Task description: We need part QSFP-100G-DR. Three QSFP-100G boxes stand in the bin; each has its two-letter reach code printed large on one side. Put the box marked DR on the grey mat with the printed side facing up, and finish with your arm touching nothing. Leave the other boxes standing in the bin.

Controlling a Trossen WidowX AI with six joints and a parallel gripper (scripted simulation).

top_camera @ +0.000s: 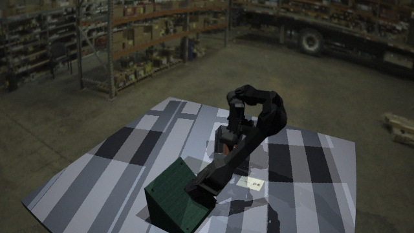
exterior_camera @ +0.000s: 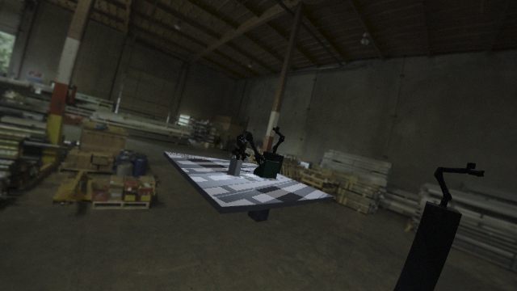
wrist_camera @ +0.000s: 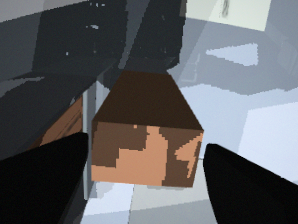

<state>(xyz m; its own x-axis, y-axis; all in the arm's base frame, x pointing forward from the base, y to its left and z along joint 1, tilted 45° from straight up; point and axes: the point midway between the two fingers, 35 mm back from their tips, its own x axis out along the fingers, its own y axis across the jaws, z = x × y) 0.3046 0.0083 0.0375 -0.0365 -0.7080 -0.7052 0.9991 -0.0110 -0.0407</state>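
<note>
The grey mat is 140 mm to the left of my gripper tip, 110 mm below it and 50 mm behind it. From my gripper tip the other things lie so: white card: 110 mm to the right, 110 mm below, 60 mm behind.
</note>
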